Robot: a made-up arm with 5 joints. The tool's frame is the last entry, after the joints.
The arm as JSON. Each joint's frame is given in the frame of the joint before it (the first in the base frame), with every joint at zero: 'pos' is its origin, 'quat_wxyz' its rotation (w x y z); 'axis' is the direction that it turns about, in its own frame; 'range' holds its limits. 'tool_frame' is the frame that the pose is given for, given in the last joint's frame.
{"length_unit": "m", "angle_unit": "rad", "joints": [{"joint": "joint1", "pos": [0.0, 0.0, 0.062], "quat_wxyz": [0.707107, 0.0, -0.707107, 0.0], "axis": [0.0, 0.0, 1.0], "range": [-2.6, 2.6]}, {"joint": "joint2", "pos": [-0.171, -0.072, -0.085], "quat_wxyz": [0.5, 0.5, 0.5, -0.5], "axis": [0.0, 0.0, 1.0], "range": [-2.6, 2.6]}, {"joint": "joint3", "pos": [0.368, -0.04, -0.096], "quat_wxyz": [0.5, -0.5, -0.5, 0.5], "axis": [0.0, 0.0, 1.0], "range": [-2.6, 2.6]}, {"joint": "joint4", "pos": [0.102, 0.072, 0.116], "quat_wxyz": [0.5, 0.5, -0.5, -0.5], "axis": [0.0, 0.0, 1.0], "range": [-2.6, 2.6]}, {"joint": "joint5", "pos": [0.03, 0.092, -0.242], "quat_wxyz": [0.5, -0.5, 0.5, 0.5], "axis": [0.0, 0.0, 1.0], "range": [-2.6, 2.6]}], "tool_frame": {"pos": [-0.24, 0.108, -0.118], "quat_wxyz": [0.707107, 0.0, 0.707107, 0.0]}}
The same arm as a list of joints. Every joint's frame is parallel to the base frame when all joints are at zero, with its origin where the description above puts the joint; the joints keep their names.
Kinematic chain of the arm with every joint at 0, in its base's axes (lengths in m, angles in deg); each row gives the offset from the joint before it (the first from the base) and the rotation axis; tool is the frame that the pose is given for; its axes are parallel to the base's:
joint1: xyz 0 0 0.062 axis -x
joint2: xyz 0.085 -0.072 -0.171 axis -y
joint3: xyz 0.368 0.096 -0.04 axis -x
joint4: xyz -0.116 0.072 0.102 axis -z
joint5: xyz -0.092 -0.03 0.242 axis -x
tool: xyz 0.118 0.108 -0.24
Joint limits (deg, base to tool): -148.97..148.97 -148.97..148.97 -148.97..148.97 -148.97..148.97 -148.97..148.97

